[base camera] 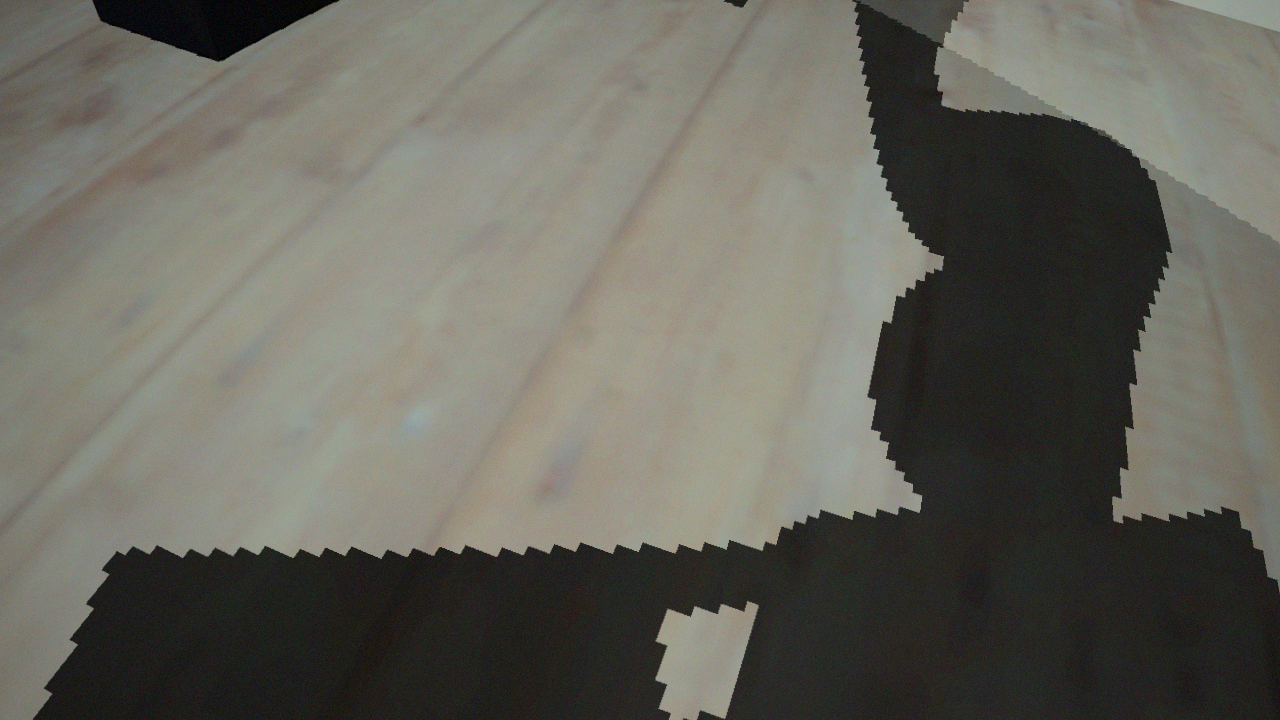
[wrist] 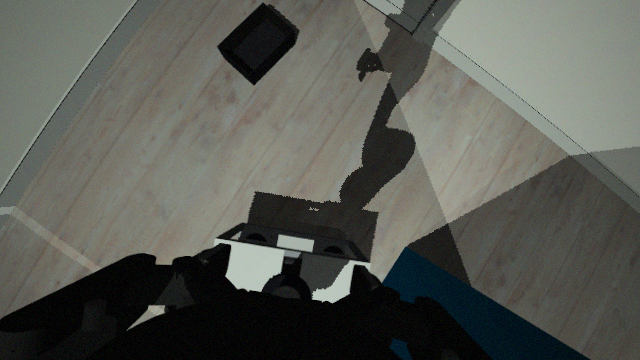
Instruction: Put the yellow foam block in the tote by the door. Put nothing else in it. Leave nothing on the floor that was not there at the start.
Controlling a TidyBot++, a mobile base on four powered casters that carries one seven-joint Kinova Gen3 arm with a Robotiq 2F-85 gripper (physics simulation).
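A black open-topped box, which looks like the tote, stands on the floor at the top of the wrist view, left of centre. Its lower corner shows at the top left of the base camera view. Its inside is dark, and I see no block in it. The yellow foam block does not show in either view. My gripper is open and empty, with its fingers wide apart above the front of the mobile base, well away from the black box.
A large blue object lies at the lower right, close beside the base. Pale walls stand at the left and upper right, with a corner or frame at the top. The arm's shadow crosses the wooden floor.
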